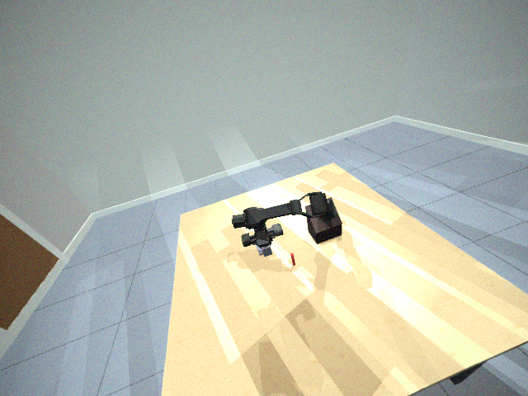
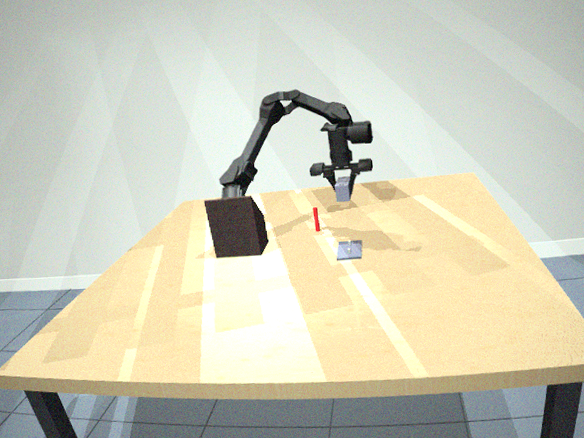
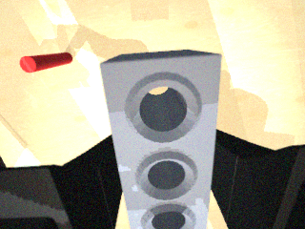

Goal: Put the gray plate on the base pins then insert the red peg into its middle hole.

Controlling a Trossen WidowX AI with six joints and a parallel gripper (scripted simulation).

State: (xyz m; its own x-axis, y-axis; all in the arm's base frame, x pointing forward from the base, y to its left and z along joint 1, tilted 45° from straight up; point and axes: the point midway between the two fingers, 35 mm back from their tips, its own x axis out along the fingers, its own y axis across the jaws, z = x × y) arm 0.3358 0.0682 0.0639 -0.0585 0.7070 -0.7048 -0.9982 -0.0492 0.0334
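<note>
My gripper tip is now 110 mm past the red peg, 40 mm to the right of it and 90 mm above it. Round my gripper tip: gray plate (30 mm above).
</note>
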